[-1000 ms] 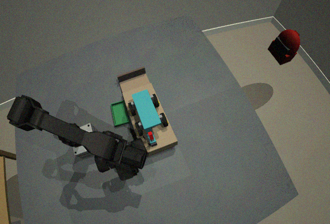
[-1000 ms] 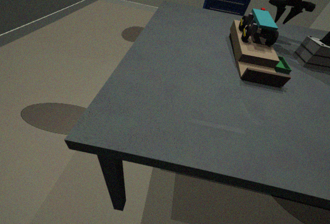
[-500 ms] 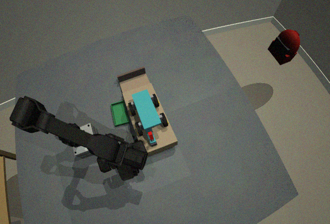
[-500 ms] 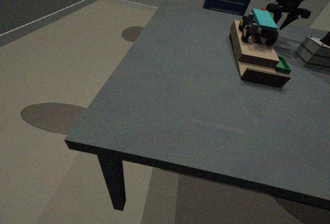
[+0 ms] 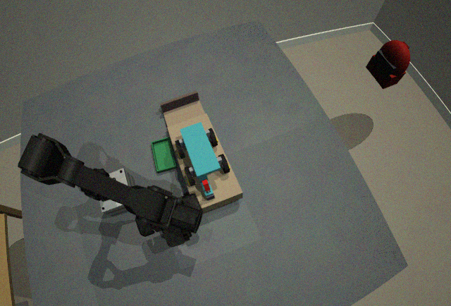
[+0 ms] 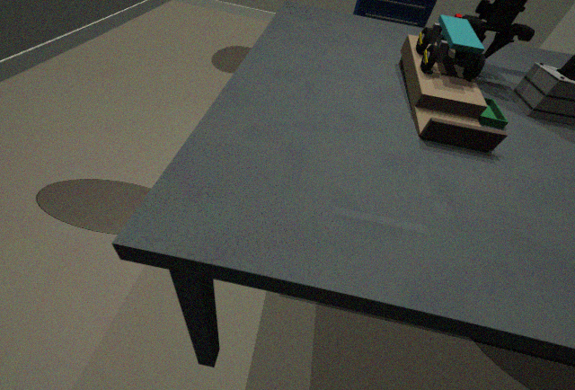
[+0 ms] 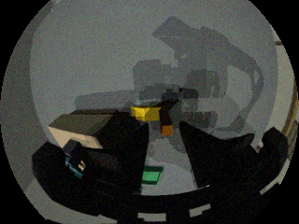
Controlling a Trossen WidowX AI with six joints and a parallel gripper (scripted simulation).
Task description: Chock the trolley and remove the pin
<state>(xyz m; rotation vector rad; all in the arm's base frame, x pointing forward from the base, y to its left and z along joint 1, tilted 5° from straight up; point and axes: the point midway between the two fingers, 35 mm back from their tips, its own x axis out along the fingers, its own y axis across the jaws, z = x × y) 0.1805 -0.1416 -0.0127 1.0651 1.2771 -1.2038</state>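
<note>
My gripper tip is 40 mm above the yellow chock and 20 mm short of it. Round my gripper tip: teal-topped trolley (160 mm to the left, 140 mm ahead, 60 mm above); tan ramp (160 mm to the left, 140 mm ahead, 10 mm below); red-headed stop pin (130 mm ahead, 70 mm above, 40 mm to the left).
</note>
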